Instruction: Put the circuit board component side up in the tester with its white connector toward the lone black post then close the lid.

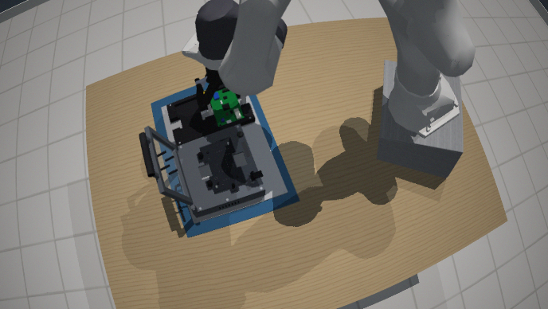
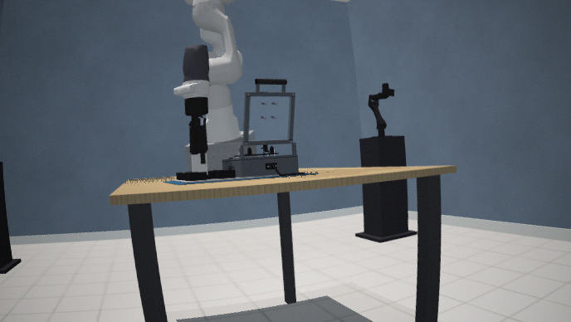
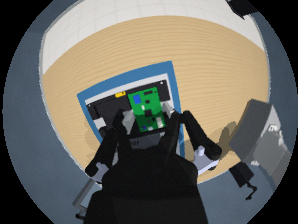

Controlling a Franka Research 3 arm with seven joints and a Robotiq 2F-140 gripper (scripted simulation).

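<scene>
Now: hand 20 mm above the green circuit board. Also, from my hand: black post 20 mm behind, 230 mm to the left, 50 mm above; see-through lid 170 mm ahead, 180 mm to the left, 140 mm above.
</scene>
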